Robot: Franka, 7 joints.
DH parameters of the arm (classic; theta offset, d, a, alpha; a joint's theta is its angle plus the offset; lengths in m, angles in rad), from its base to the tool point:
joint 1: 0 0.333 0 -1.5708
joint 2: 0 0 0 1.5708
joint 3: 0 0.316 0.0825 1.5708
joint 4: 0 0 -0.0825 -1.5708
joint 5: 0 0.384 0 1.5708
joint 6: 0 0 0.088 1.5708
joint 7: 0 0.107 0 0
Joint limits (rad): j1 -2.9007..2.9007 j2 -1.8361..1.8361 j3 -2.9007..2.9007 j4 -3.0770..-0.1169 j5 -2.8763..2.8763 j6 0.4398..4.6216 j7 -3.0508..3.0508
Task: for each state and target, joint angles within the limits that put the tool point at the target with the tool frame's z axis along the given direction. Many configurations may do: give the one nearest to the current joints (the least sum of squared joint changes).
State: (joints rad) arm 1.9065 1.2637 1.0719 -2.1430 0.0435 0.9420 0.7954
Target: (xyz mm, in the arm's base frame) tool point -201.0 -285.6 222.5 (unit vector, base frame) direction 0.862 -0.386 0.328
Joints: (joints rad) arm 2.2715 1.2990 1.2503 -2.6342 0.4297 1.9466 0.7954
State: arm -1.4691 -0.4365 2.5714 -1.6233 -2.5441 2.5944 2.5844
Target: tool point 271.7 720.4 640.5 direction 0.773 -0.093 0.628
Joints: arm -1.6762 -0.8215 2.7732 -0.7553 -1.9922 1.7708 2.5844
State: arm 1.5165 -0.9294 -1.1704 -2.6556 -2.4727 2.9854 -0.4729
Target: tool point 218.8 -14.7 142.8 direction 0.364 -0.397 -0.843
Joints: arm 1.2780 -0.2786 -1.5981 -3.0462 -2.2673 2.4600 -0.4729
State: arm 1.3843 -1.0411 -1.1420 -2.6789 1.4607 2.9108 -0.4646
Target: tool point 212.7 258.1 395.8 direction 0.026 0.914 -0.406
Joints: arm 1.7007 -0.8676 -0.6287 -2.8348 1.6812 3.0967 -0.4646
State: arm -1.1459 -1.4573 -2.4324 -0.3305 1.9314 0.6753 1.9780
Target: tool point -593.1 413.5 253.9 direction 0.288 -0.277 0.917
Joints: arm -0.8772 -1.6667 -2.3294 -0.5404 2.0250 0.7374 1.9780
